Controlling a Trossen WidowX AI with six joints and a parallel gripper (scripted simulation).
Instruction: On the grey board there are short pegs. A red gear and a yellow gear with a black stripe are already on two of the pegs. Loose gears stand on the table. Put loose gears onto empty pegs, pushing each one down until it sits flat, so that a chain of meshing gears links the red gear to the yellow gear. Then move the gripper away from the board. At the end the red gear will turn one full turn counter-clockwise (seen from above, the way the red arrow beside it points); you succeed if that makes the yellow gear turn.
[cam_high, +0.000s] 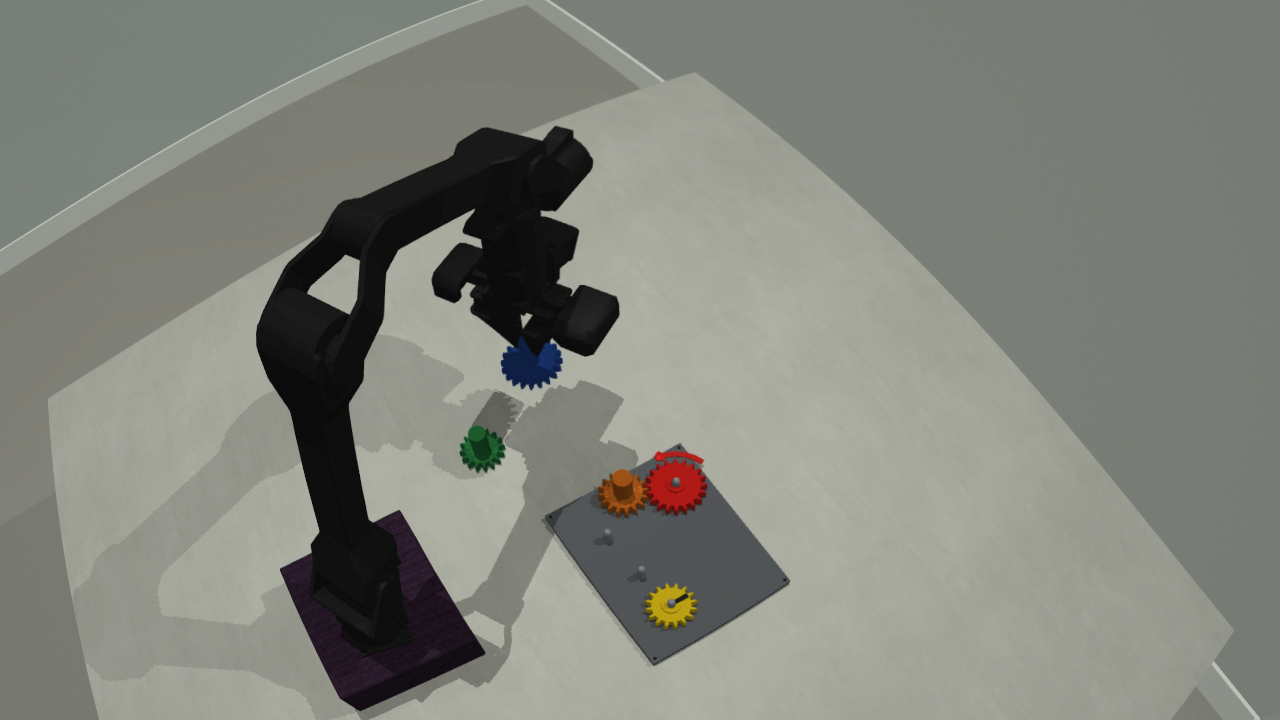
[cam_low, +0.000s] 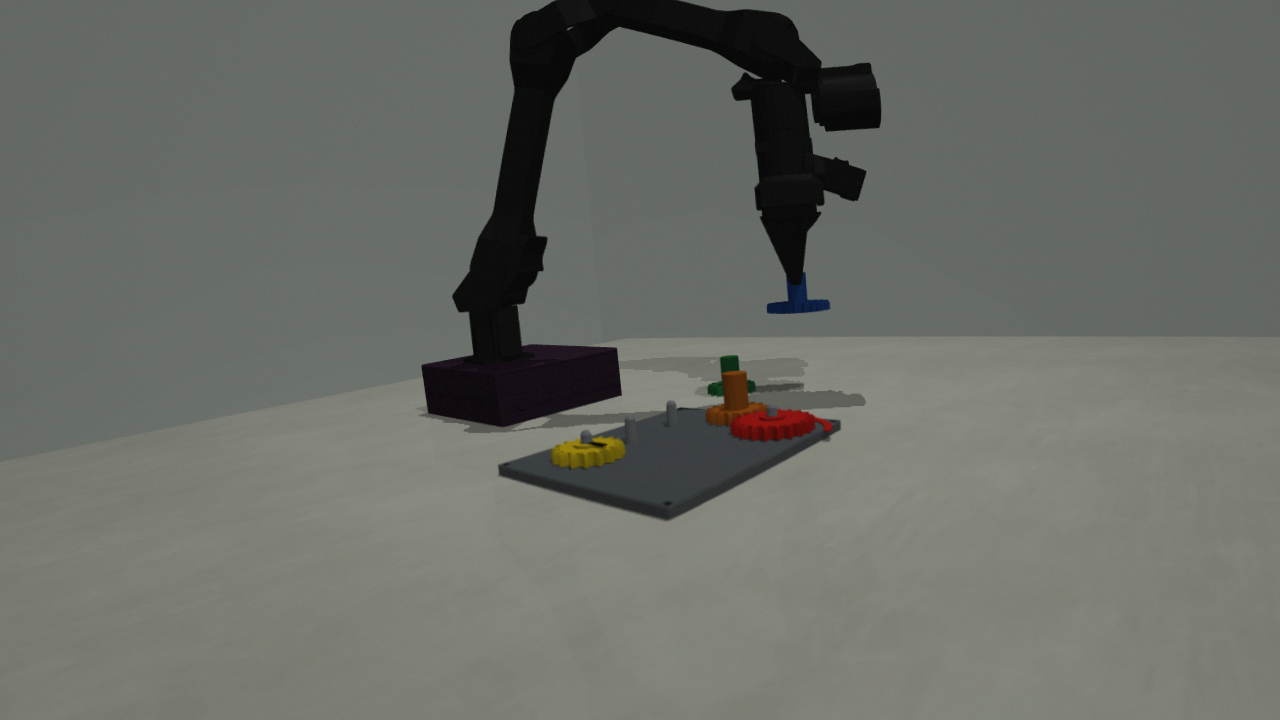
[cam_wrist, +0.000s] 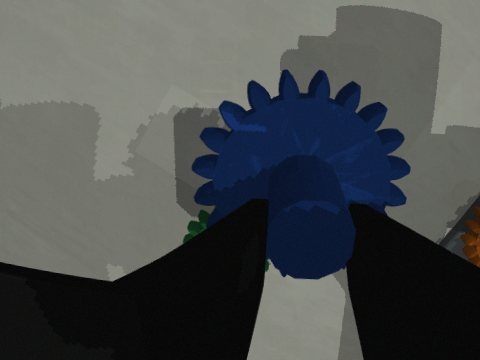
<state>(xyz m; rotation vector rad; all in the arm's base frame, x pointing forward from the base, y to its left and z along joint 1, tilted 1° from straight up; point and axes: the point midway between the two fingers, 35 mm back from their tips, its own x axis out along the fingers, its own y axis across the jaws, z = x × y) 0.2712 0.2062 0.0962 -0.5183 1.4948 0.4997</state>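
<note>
The orange gear is 14 cm to the right of my gripper tip, 9 cm below it and 4 cm ahead of it. From my gripper tip the other things lie so: blue gear (1 cm below); green gear (10 cm below, 8 cm behind, 2 cm to the right); red arrow (13 cm to the right, 11 cm below, 11 cm ahead).
</note>
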